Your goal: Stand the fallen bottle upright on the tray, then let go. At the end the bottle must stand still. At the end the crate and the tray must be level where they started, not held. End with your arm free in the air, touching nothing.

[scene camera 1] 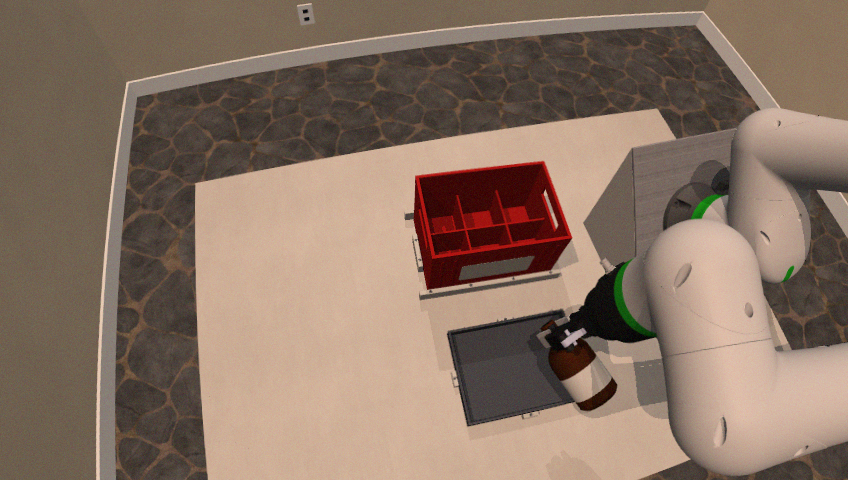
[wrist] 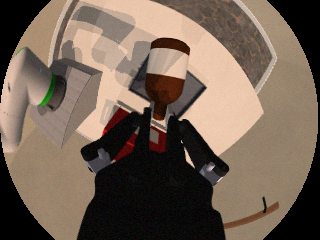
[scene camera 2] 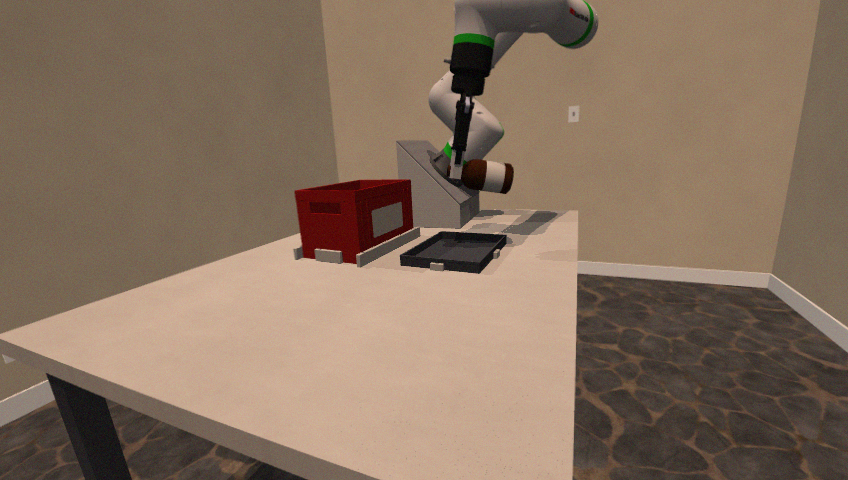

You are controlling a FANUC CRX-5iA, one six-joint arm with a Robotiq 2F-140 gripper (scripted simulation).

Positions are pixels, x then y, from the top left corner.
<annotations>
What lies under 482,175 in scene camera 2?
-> A brown bottle.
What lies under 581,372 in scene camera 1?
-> A brown bottle.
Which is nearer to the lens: the red crate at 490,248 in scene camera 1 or the dark grey tray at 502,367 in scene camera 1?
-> The red crate.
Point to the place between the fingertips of the gripper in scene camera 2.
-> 454,178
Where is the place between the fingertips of the gripper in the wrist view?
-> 160,107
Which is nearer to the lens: the brown bottle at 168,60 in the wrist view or the dark grey tray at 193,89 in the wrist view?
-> The brown bottle.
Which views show the dark grey tray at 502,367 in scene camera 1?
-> Scene camera 1, the wrist view and scene camera 2: all of them.
</annotations>
